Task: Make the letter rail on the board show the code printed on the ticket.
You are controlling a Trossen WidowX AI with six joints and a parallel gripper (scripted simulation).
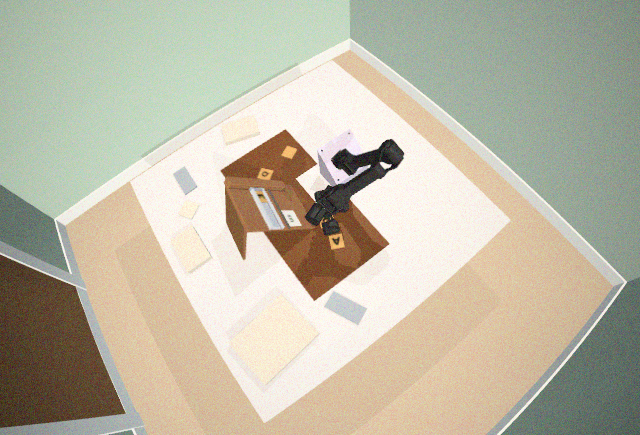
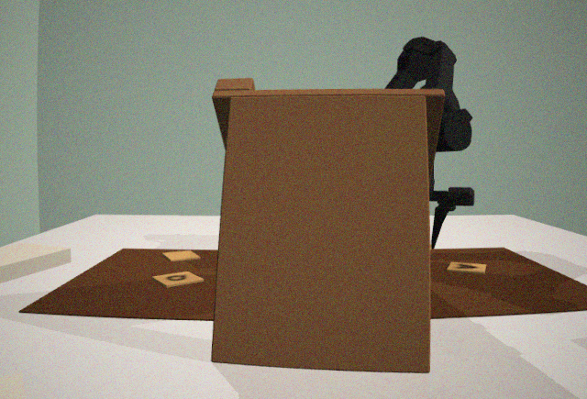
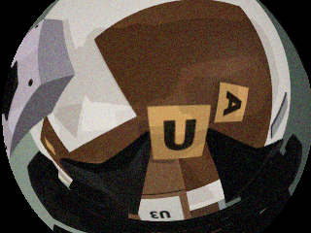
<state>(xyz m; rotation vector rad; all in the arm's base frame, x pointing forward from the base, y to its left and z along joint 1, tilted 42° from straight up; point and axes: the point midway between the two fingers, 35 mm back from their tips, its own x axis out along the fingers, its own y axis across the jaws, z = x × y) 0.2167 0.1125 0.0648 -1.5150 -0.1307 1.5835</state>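
Right now the white ticket is 11 cm ahead of my gripper tip, 10 cm to the right of it and 5 cm above it. Round my gripper tip: brown mat: 1 cm behind, 16 cm to the right, 4 cm below.
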